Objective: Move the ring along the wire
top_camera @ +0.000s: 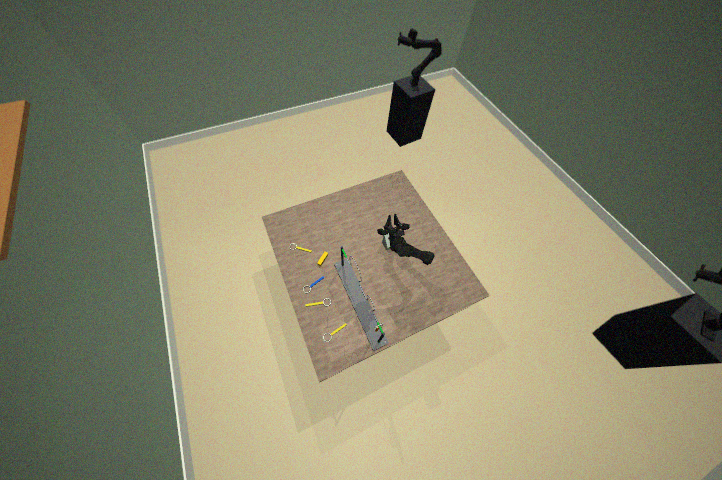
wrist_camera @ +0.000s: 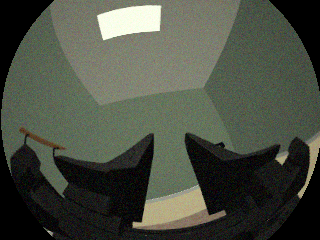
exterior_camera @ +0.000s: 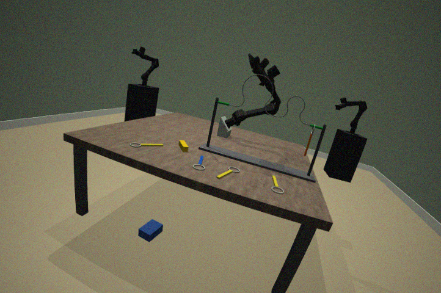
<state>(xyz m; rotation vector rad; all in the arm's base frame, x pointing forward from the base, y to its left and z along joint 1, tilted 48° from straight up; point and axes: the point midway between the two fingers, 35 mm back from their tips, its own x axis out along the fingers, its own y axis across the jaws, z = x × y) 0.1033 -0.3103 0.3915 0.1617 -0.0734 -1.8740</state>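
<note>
Right now the orange-handled ring is 440 mm to the left of my gripper tip, 380 mm below it and 320 mm ahead of it. From my gripper tip the other things lie so: blue block: 1070 mm below, 540 mm ahead, 270 mm to the right; then yellow block: 580 mm below, 390 mm ahead, 200 mm to the right; then blue-handled ring: 590 mm below, 540 mm ahead, 60 mm to the right.
</note>
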